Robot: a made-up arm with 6 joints.
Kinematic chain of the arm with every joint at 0, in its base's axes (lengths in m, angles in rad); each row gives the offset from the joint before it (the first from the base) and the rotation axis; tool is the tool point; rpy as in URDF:
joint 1: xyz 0 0 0.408 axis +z
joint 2: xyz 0 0 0 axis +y
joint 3: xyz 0.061 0 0.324 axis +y
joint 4: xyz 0.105 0 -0.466 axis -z
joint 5: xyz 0 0 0 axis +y
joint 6: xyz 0.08 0 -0.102 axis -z
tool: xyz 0 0 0 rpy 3.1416 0 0
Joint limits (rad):
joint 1: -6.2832..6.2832
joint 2: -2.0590..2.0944
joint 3: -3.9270..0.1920
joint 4: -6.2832..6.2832
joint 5: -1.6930..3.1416
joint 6: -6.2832..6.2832
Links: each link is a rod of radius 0.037 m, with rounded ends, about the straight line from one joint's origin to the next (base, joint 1, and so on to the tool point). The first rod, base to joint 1, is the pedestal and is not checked.
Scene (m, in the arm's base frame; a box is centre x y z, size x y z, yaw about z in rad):
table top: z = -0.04
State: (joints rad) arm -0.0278 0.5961 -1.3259 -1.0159 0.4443 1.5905
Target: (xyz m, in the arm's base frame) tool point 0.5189 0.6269 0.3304
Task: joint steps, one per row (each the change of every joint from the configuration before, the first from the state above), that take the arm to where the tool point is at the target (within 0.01 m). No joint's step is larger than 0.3 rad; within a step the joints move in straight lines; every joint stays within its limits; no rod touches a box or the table.
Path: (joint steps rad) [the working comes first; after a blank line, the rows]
Joints at the target: 0.8364 0.7826 -1.6864 -1.0047 0.3398 1.5905
Straight joint move there: clear.

1: 0.2881 0.0622 -0.1202 0.0037 -0.0348 0.0000
2: 0.2880 0.0621 -0.1201 0.0038 -0.0349 0.0000
3: 0.2881 0.0622 -0.1202 0.0037 -0.0348 0.0000

